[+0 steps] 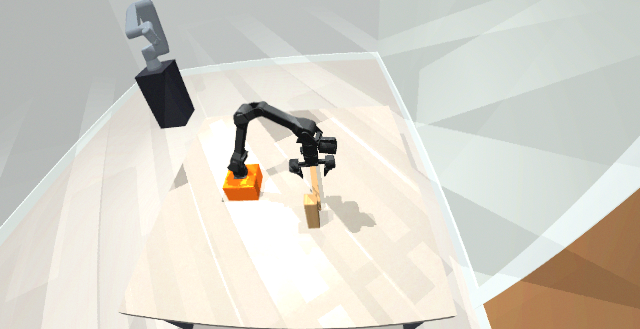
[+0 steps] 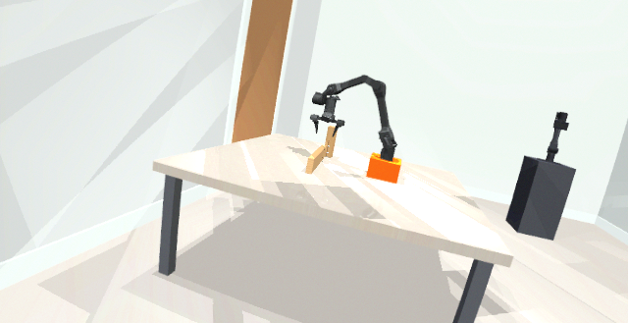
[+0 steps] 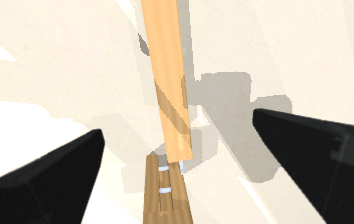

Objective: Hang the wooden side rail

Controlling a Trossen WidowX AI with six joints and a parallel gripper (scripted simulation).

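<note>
Right now the wooden headboard post is 14 cm to the right of my gripper tip, 6 cm below it and 1 cm behind it.
</note>
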